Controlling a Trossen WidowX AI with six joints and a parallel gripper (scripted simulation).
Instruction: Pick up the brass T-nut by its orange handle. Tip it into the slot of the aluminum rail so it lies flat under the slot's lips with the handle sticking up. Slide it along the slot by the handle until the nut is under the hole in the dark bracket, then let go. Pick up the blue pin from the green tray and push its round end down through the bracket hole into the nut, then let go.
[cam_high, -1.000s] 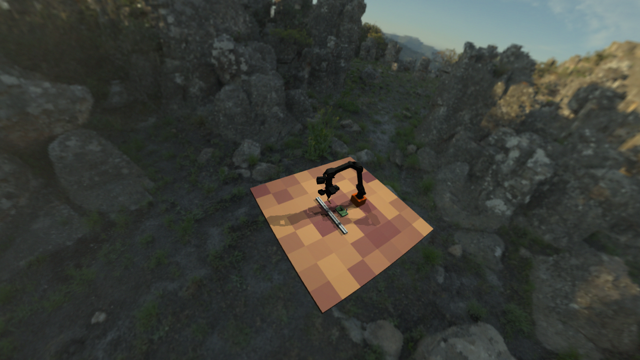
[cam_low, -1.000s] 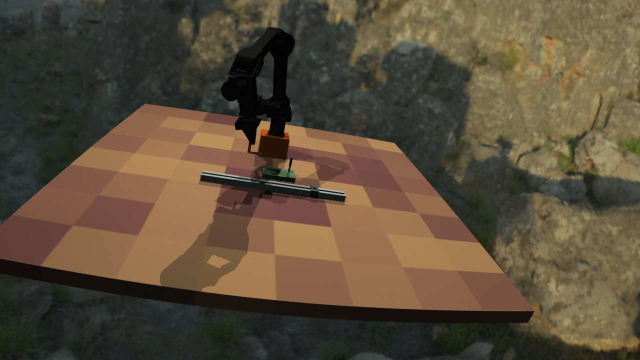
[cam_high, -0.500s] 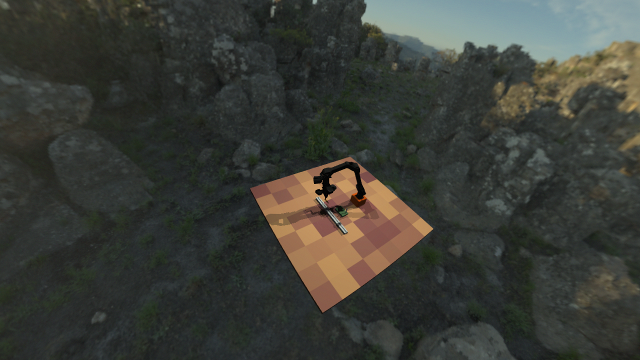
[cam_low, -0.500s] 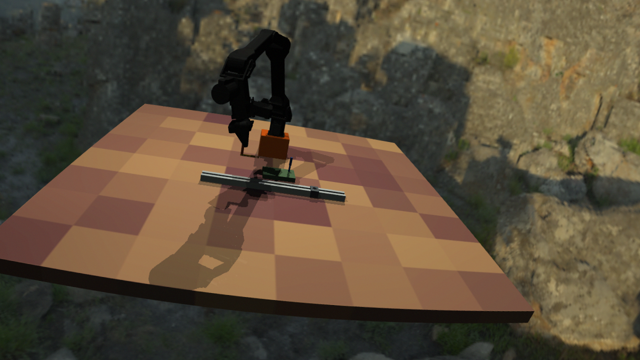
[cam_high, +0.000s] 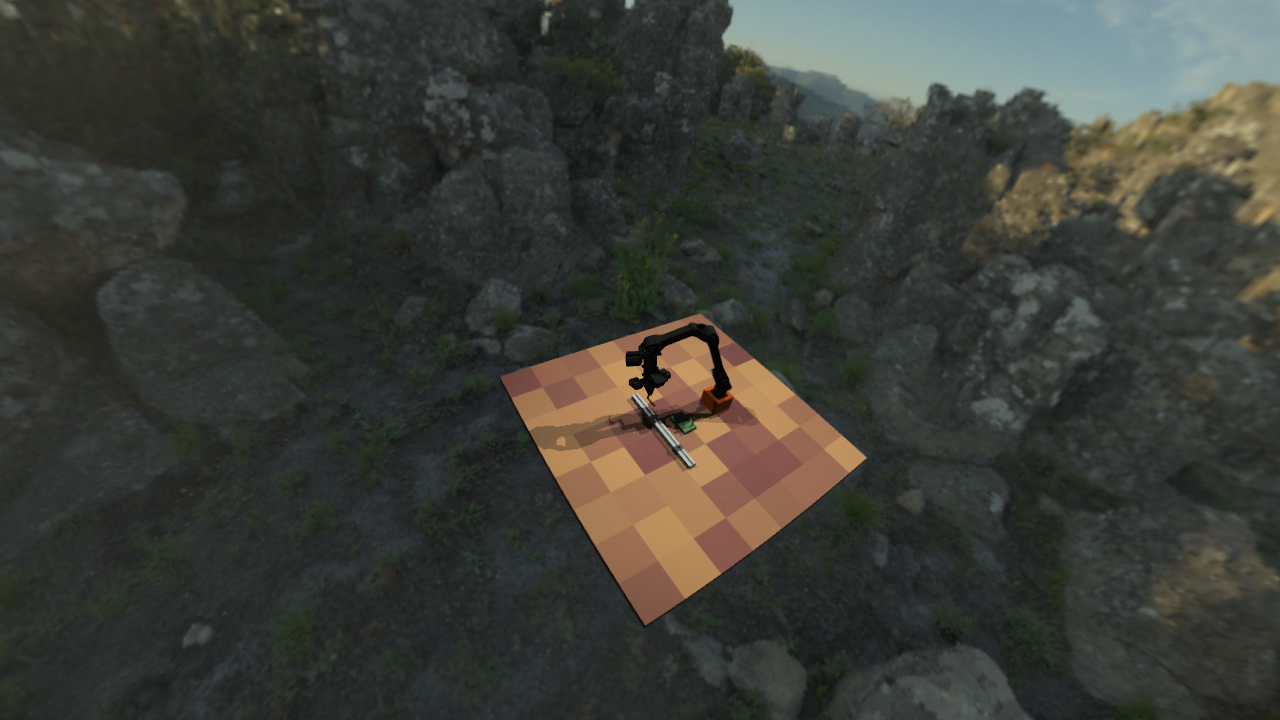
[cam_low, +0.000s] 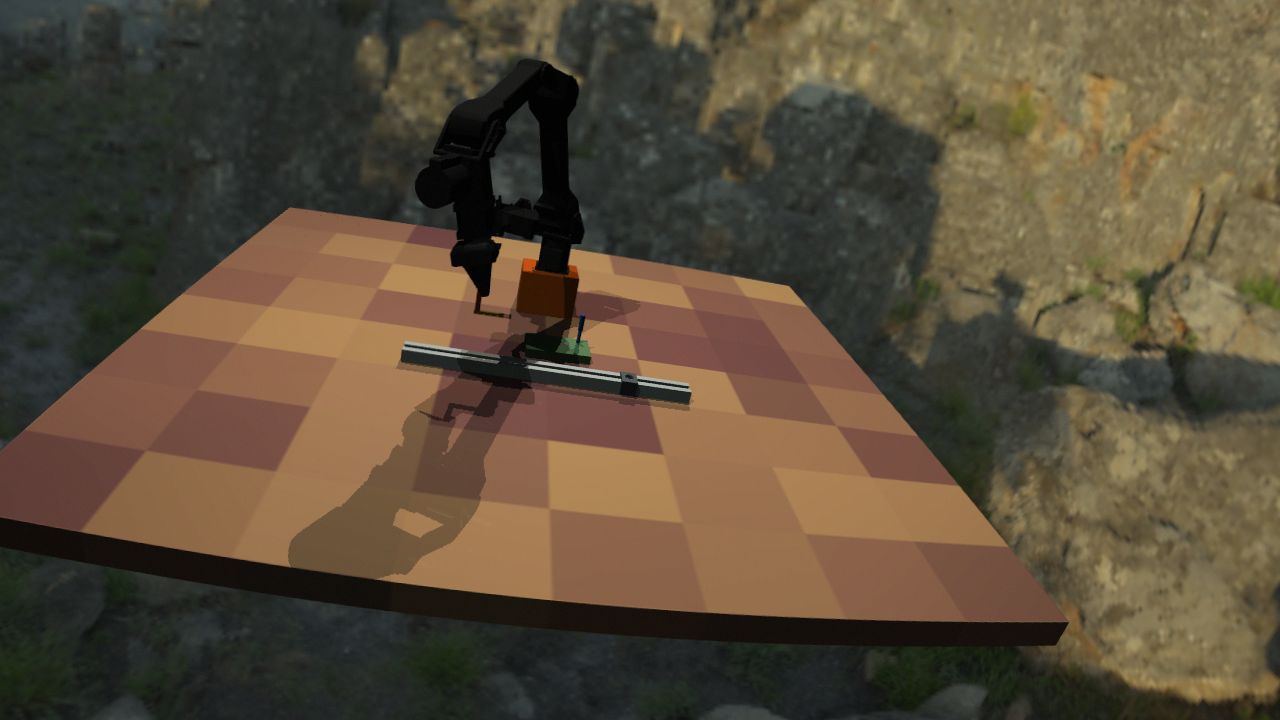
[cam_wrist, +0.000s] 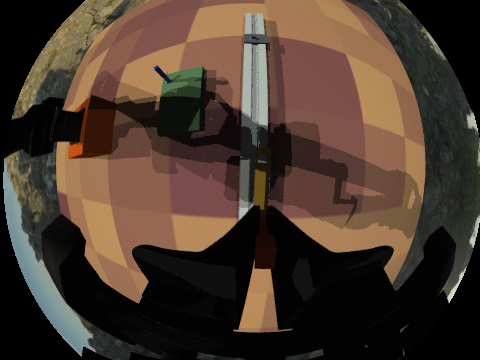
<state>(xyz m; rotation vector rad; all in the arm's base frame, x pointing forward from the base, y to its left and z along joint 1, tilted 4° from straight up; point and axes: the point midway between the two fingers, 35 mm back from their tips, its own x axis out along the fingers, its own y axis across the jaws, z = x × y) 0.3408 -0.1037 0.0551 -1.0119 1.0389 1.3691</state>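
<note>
My gripper tip is 2 cm to the right of the brass T-nut. Also, from my gripper tip: green tray (14 cm to the left, 13 cm behind, 12 cm below); then blue pin (16 cm to the left, 15 cm behind, 10 cm below).
</note>
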